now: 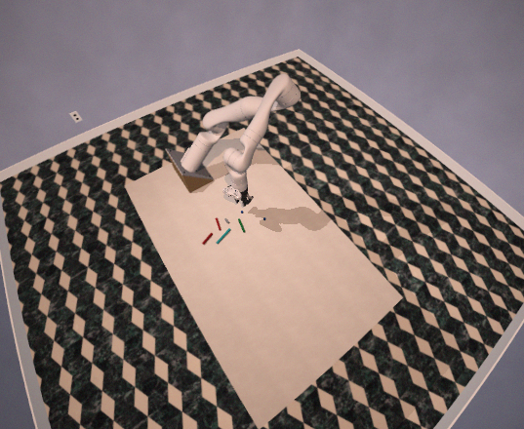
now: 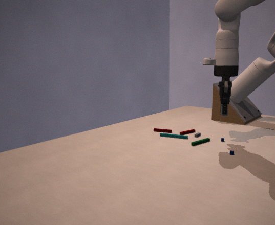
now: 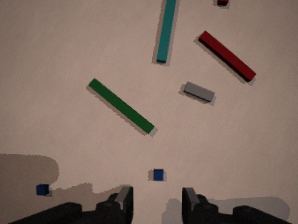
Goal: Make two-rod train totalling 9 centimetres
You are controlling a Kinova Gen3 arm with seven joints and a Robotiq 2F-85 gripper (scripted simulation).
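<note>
My gripper is now 60 mm short of the green rod, 50 mm to the left of it and 100 mm above it. Round my hand: turquoise rod: 50 mm ahead, 160 mm to the right, 100 mm below; grey rod: 10 mm behind, 90 mm to the right, 100 mm below; red rod: 30 mm behind, 140 mm to the right, 100 mm below.
</note>
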